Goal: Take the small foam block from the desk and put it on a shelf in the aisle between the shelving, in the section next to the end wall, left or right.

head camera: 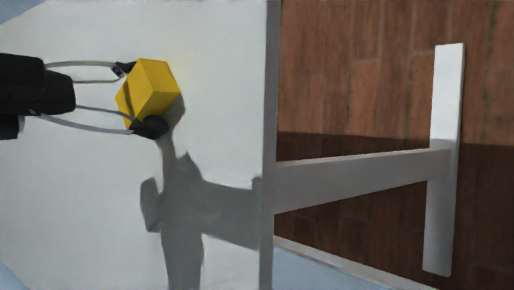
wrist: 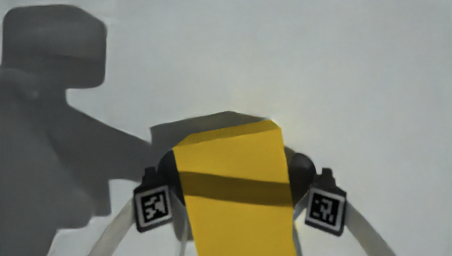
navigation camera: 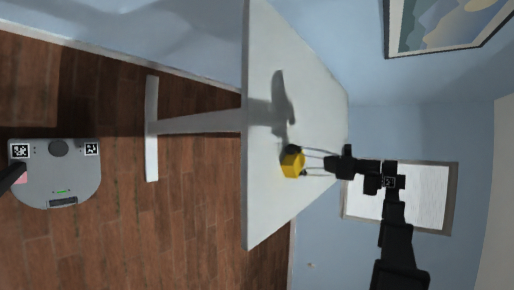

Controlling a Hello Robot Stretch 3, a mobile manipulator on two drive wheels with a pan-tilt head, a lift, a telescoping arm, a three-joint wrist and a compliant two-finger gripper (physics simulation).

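Places are measured from the robot's base along level axes (x ahead, y left, z up), in metres.
Pixels of known places: gripper, fingertip midpoint: (head camera: pixel 159 100) (wrist: pixel 235 172) (navigation camera: pixel 287 159); robot's base at its link origin: (navigation camera: pixel 58 147).
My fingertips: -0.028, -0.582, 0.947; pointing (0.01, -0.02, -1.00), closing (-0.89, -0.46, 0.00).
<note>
Ahead of a thing's pixels: the offset from my fingertips to its top centre, as dx, dy, dz. "spot": to the spot under its first point. Level surfaces: height alone.
The small foam block @[-0.007, +0.007, +0.050] (head camera: pixel 162 75) (navigation camera: pixel 290 167) (wrist: pixel 240 227) is yellow and is at the white desk @[dz +0.001] (head camera: pixel 225 100) (navigation camera: pixel 265 210) (wrist: pixel 370 65); whether its underside touches the desk top is hard to tell. My gripper (head camera: pixel 143 96) (navigation camera: pixel 298 161) (wrist: pixel 235 172) is shut on the block, with one dark fingertip pad against each of two opposite sides. In the wrist view the block stands between the pads and runs out of the bottom of the picture. The shelving, its aisle and the end wall section do not show in these views.
The desk's white leg @[spot: +0.139, +0.112, -0.378] (head camera: pixel 350 177) (navigation camera: pixel 200 121) and foot bar (head camera: pixel 445 95) (navigation camera: pixel 151 155) stand below its edge on the wooden floor. My base (navigation camera: pixel 55 172) is beside the foot bar. Blue walls, a framed picture (navigation camera: pixel 440 25) and a window (navigation camera: pixel 420 192) are beyond the desk.
</note>
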